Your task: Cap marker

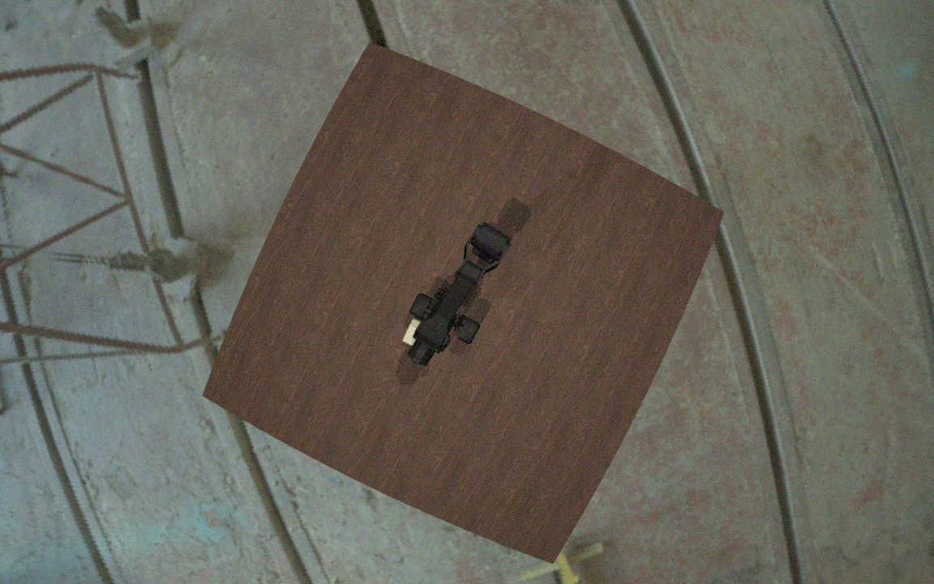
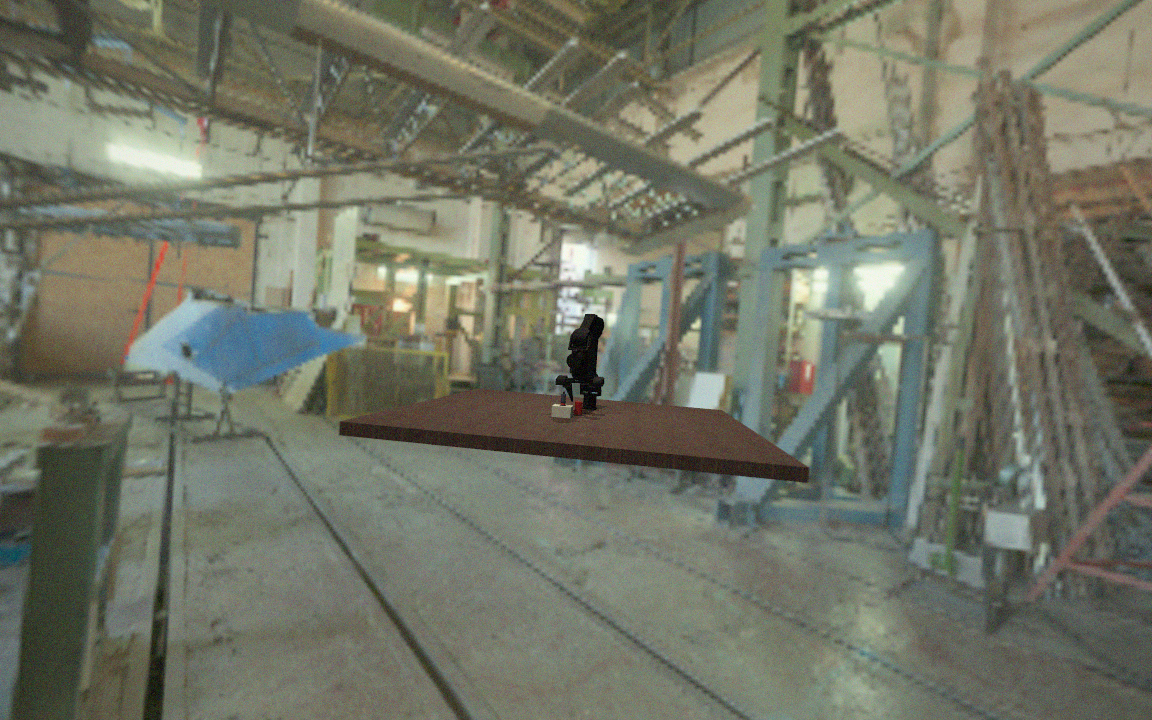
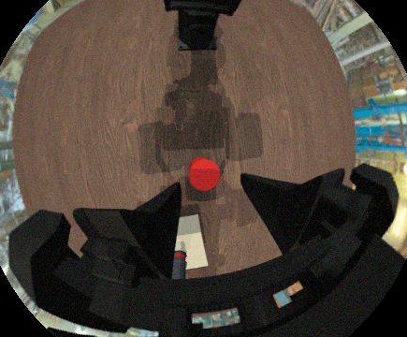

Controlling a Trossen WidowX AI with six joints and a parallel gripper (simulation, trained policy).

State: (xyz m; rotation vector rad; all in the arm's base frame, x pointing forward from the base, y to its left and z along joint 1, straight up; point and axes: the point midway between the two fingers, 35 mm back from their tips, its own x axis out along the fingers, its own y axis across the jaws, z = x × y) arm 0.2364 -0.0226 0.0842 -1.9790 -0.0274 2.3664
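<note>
The red cap lies 1 cm behind my gripper tip and 3 cm below it. Also, from my gripper tip: holder block: 10 cm ahead, 5 cm to the right, 3 cm below.
</note>
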